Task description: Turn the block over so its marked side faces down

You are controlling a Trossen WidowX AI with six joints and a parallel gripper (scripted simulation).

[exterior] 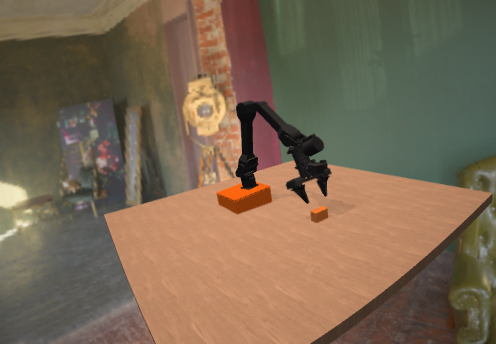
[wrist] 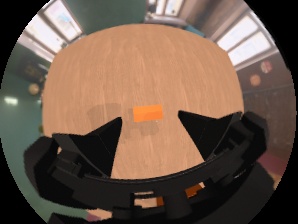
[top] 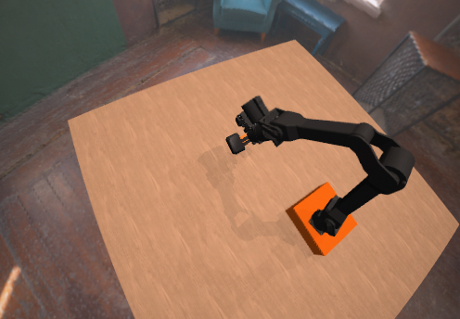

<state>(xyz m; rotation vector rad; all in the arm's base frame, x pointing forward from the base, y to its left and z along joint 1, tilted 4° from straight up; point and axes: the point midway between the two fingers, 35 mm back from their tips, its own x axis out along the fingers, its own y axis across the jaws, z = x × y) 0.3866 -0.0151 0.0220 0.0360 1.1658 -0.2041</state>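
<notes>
Now: gripper tip 60 mm above the orange block.
</notes>
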